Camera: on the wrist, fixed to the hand. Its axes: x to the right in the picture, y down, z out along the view.
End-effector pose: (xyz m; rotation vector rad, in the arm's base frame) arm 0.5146 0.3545 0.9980 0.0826 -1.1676 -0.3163
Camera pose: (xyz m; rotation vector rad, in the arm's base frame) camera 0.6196 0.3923 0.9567 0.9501 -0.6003 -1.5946
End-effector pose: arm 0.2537 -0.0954 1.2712 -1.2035 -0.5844 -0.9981
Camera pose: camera 0.2769 -0.1931 1.2073 -0.4559 -1.2646 -2.3869
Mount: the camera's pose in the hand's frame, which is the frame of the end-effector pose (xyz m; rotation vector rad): -0.0105 0.0478 -0.1085 -0.0528 0.2921 -1.5141
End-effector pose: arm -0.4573 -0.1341 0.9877 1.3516 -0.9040 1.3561
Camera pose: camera -0.5321 -0.0428 0.9723 1.2207 0.3550 0.2783
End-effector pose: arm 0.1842 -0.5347 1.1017 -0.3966 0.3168 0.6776
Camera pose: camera 0.1283 -0.5555 0.9987 -0.6485 0.1915 -0.8621
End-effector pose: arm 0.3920 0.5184 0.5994 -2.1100 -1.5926 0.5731
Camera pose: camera 0.4881 0.4865 0.6620 -0.4786 -2.3506 -0.2950
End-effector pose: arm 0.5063 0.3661 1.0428 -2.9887 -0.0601 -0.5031
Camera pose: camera 0.4640 0.3059 1.1364 1.9915 2.0059 0.8507
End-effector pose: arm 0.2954 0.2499 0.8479 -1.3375 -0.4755 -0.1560
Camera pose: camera 0.3302 0.1556 0.7842 -0.7212 -1.1441 -1.5780
